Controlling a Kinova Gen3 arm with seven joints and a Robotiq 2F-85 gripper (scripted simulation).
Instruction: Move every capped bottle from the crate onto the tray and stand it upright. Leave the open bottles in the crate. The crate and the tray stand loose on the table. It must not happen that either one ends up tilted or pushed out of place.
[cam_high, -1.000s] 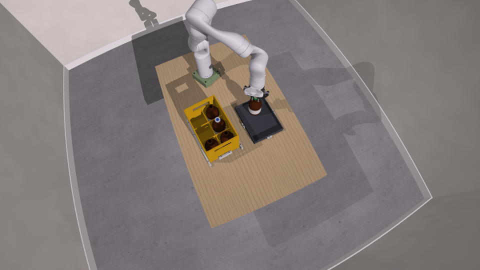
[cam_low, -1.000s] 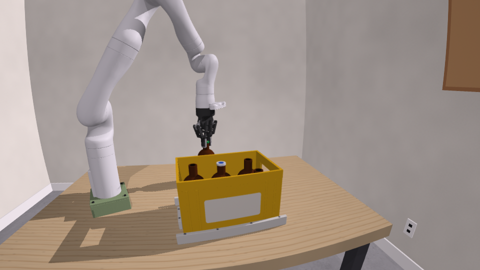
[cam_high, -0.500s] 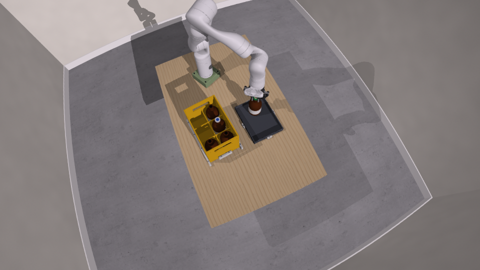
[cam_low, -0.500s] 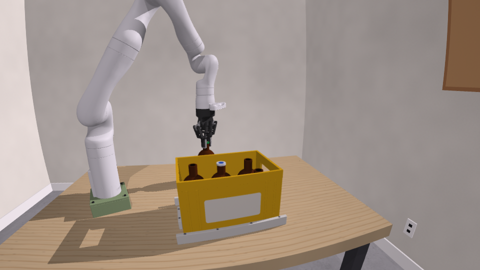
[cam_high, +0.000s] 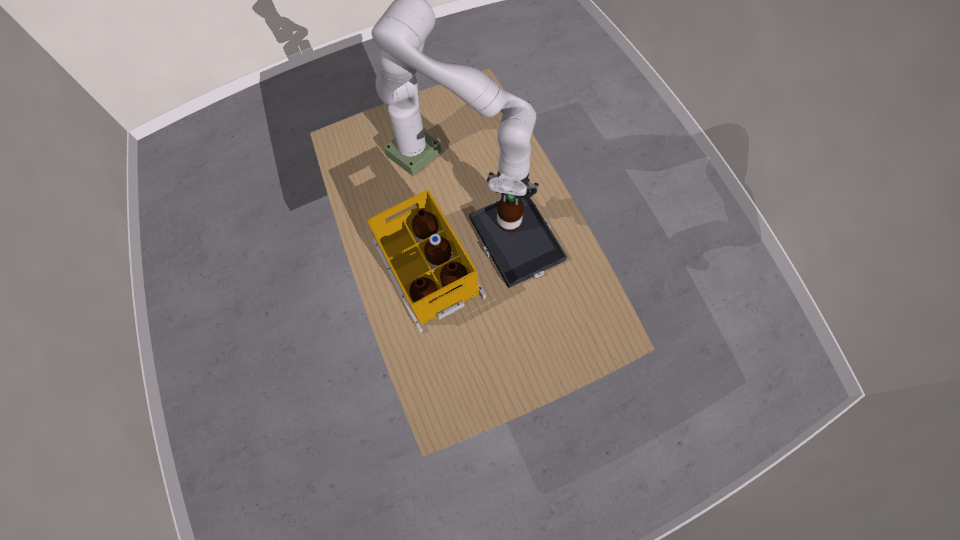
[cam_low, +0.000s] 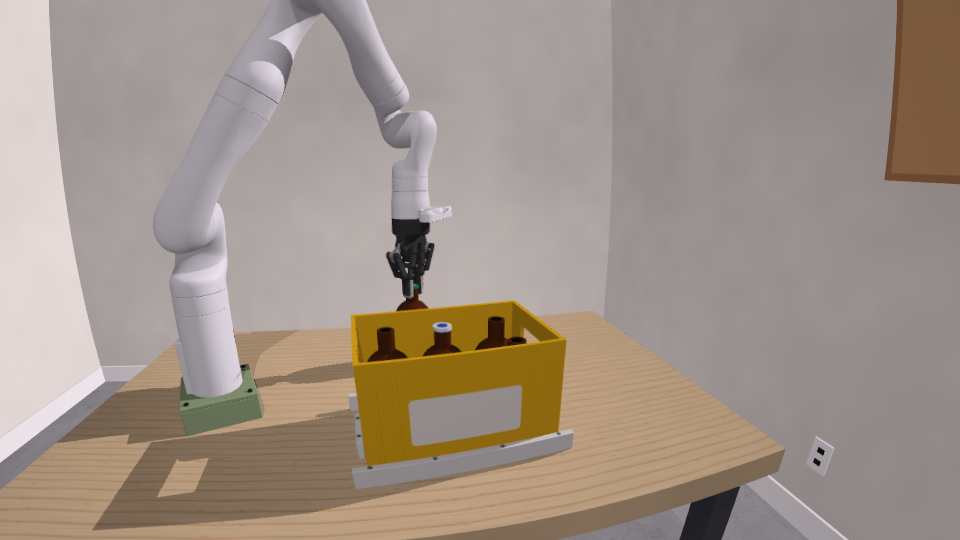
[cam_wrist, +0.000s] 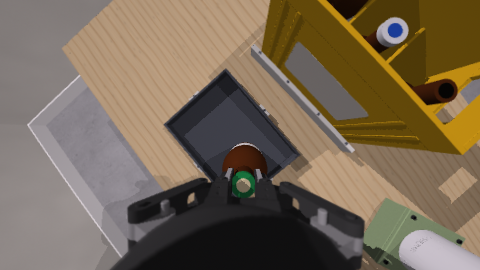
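My hand is 20 mm short of the blue-capped brown bottle, 230 mm to the left of it and 80 mm above it. Round my hand: yellow crate 20 mm ahead, 280 mm to the right, 80 mm below; then dark tray 50 mm ahead, 150 mm below.
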